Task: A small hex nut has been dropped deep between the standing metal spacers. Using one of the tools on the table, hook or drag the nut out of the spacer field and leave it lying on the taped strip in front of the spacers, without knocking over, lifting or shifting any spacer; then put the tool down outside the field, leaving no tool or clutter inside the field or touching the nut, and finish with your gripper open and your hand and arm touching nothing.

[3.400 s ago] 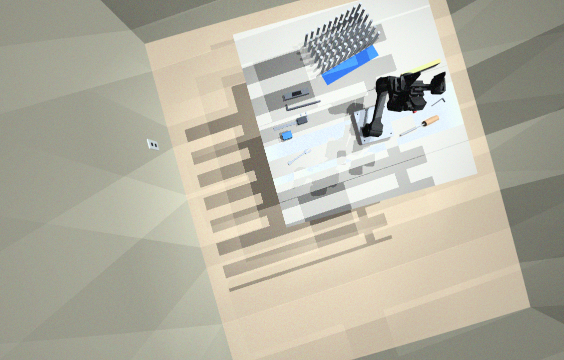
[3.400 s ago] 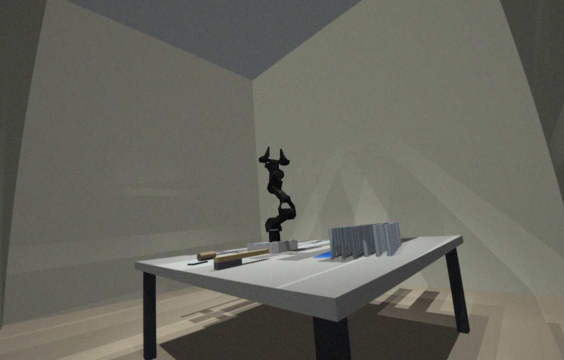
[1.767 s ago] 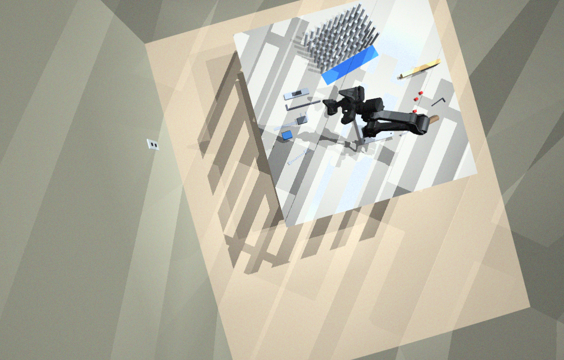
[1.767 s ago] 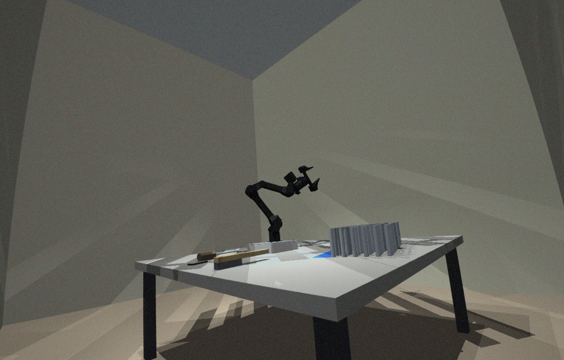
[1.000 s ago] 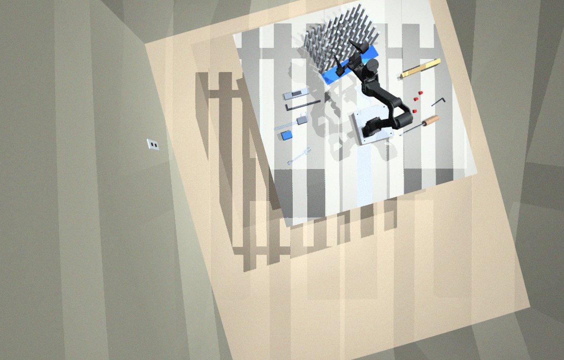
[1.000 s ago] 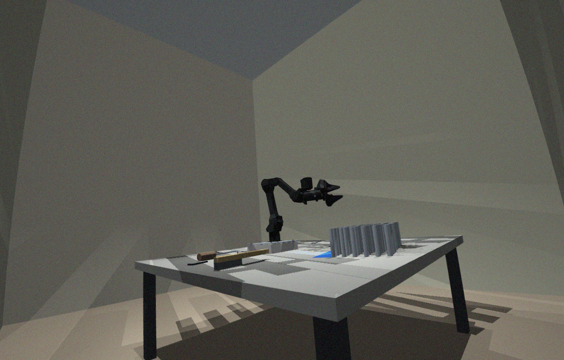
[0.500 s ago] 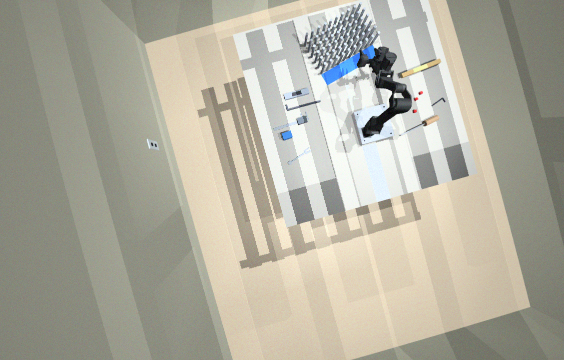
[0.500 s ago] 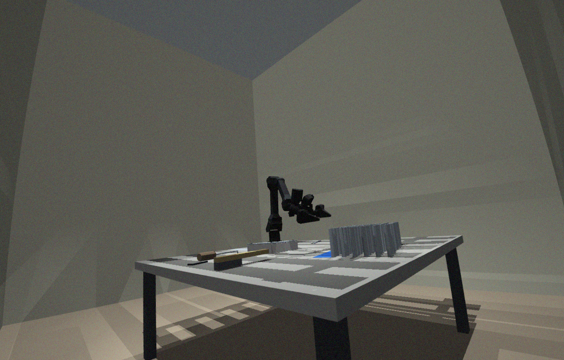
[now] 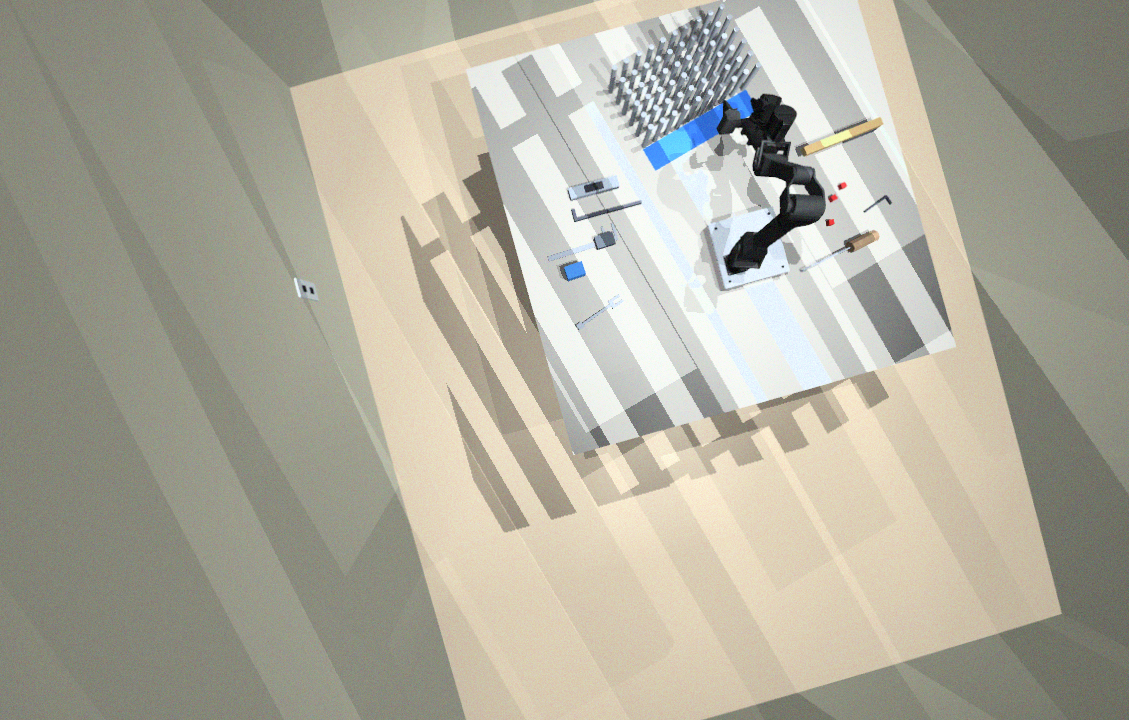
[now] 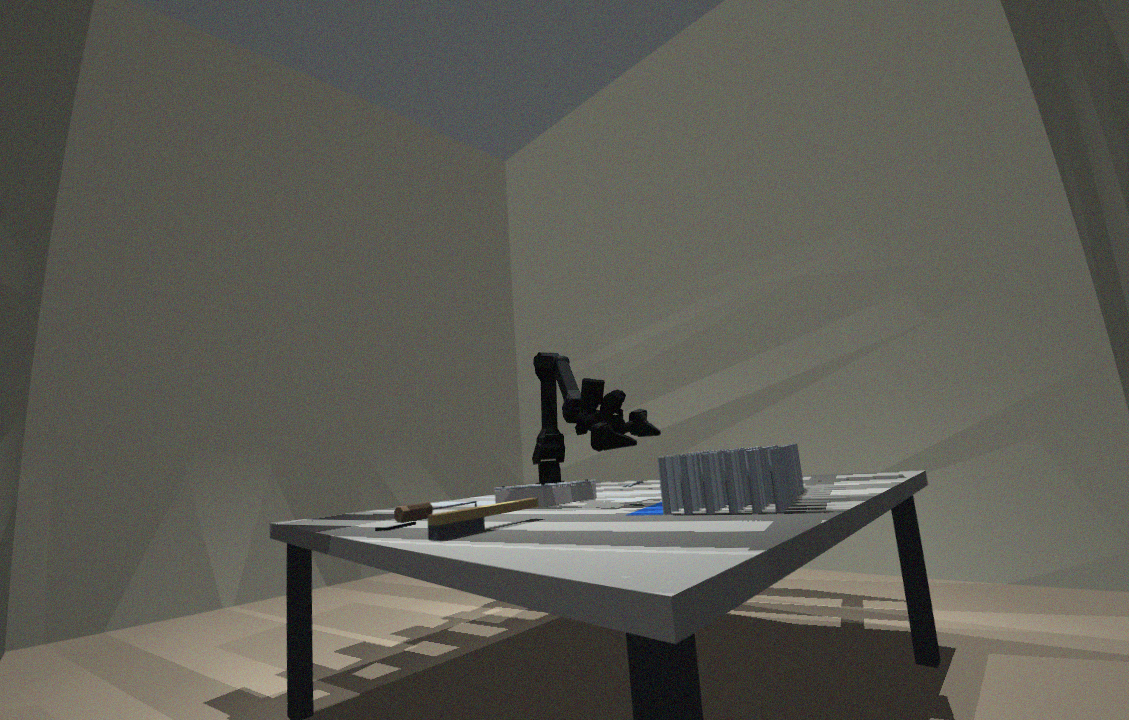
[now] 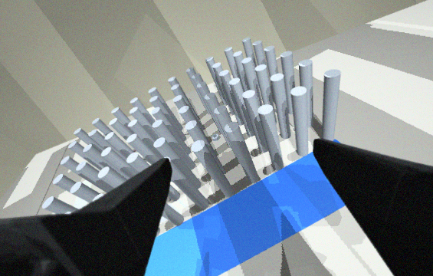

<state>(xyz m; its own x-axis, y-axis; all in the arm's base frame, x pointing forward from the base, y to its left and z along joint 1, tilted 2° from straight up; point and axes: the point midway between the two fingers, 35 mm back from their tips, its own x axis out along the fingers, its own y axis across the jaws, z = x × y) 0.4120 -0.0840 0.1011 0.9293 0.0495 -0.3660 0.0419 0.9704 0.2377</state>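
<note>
The wooden-handled pick is 49 cm behind my gripper tip, 24 cm to the right of it and 14 cm below it. Round my gripper tip: grey bar 44 cm to the left, 14 cm below, 9 cm behind; blue taped strip 15 cm below, 6 cm to the left, 1 cm ahead; blue block 57 cm to the left, 33 cm behind, 13 cm below.
</note>
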